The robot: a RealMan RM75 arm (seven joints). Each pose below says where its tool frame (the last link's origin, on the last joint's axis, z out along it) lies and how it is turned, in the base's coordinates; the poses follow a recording.
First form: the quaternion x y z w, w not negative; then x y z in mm.
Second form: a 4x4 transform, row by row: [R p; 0 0 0 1], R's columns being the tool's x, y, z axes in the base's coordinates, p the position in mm. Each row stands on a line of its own. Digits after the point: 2 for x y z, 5 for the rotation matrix.
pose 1, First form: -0.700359, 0.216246, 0.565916, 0.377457, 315.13, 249.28, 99.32
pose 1, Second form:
0.26595, -0.73012, -0.62944, 315.13
0.12432, -0.62153, 0.77347, 249.28
-0.95594, -0.28396, -0.07453, 99.32
0, 0, 0, 1

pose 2, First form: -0.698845, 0.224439, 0.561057, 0.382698, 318.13, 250.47, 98.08
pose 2, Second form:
0.26968, -0.74313, -0.61240, 318.13
0.11573, -0.60634, 0.78674, 250.47
-0.95597, -0.28305, -0.07751, 98.08
0, 0, 0, 1

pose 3, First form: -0.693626, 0.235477, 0.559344, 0.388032, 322.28, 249.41, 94.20
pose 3, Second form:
0.26337, -0.76075, -0.59321, 322.28
0.10742, -0.58796, 0.80172, 249.41
-0.95870, -0.27487, -0.07313, 94.20
0, 0, 0, 1

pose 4, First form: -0.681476, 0.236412, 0.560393, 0.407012, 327.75, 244.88, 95.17
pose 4, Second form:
0.26014, -0.77839, -0.57134, 327.75
0.13396, -0.55690, 0.81971, 244.88
-0.95623, -0.28977, -0.04060, 95.17
0, 0, 0, 1

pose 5, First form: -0.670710, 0.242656, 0.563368, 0.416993, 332.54, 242.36, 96.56
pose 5, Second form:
0.24747, -0.79534, -0.55334, 332.54
0.14434, -0.53447, 0.83277, 242.36
-0.95808, -0.28595, -0.01747, 96.56
0, 0, 0, 1

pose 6, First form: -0.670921, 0.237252, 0.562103, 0.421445, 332.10, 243.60, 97.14
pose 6, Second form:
0.25550, -0.79215, -0.55428, 332.10
0.15544, -0.53219, 0.83223, 243.60
-0.95423, -0.29879, -0.01285, 97.14
0, 0, 0, 1

